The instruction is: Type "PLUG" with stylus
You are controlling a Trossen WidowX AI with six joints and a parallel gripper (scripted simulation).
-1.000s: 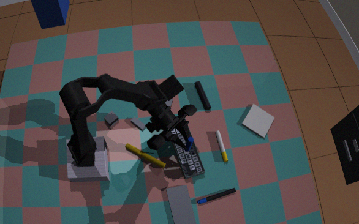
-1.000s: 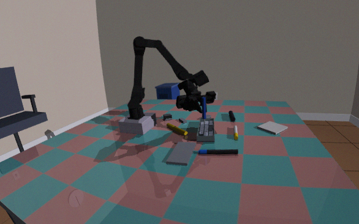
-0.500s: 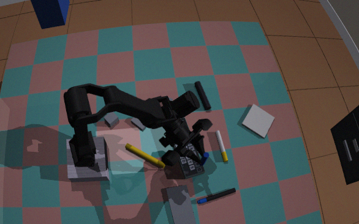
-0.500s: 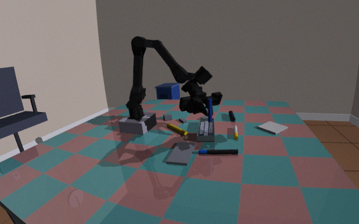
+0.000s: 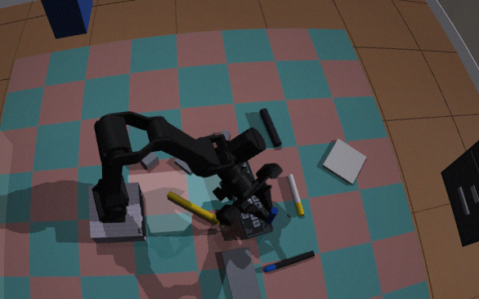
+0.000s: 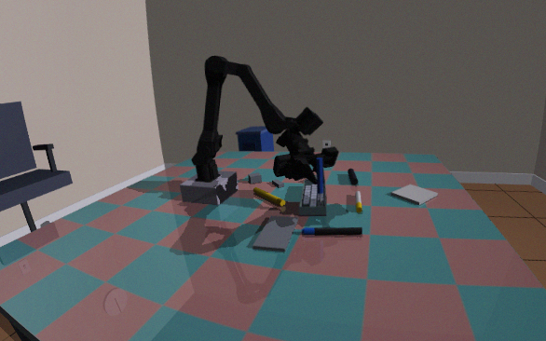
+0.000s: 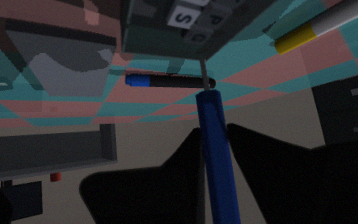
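My gripper tip is 100 mm short of the yellow-and-white pen, 70 mm to the right of it and 80 mm above it. Round my gripper tip: dark cylinder: 60 mm ahead, 300 mm to the left, 80 mm below; then yellow rod: 180 mm behind, 70 mm to the left, 80 mm below; then grey slab: 80 mm behind, 130 mm to the right, 80 mm below.
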